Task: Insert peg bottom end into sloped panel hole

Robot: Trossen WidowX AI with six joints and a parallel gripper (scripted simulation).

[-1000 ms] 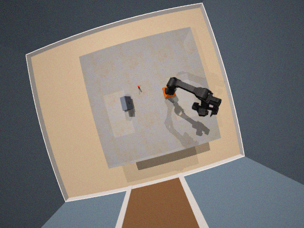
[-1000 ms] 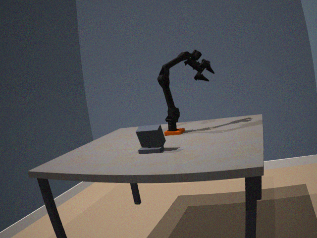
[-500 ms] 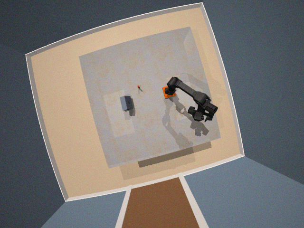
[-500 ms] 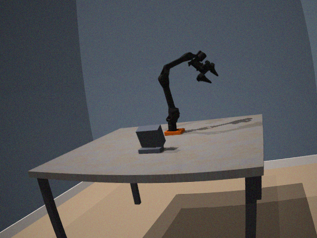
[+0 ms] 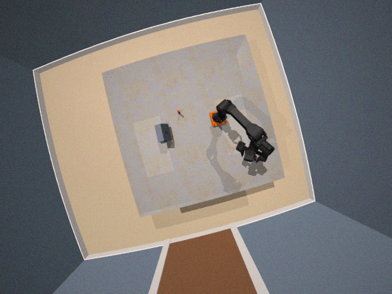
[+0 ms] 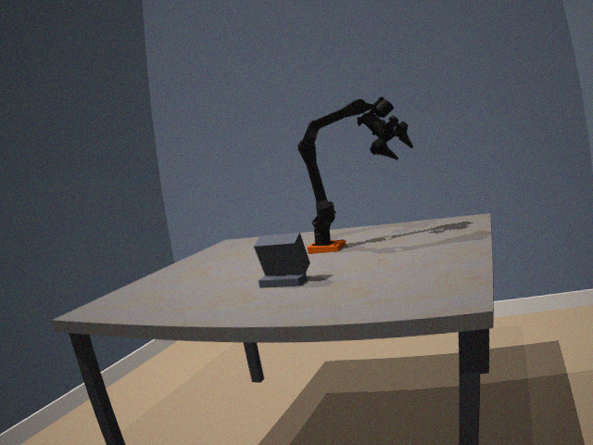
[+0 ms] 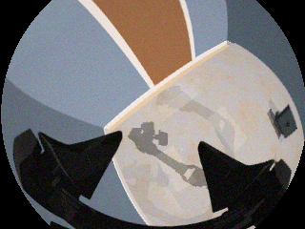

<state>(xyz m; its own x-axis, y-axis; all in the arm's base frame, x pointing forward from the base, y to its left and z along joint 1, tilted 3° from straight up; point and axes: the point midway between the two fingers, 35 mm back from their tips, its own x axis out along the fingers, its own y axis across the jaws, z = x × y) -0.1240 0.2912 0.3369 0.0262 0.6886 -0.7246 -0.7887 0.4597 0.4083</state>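
My gripper tip is now 430 mm short of the red peg, 400 mm to the left of it and 260 mm above it. Also, from my gripper tip: panel foot: 580 mm ahead, 250 mm to the right, 300 mm below; grey sloped panel: 560 mm ahead, 250 mm to the right, 230 mm below.
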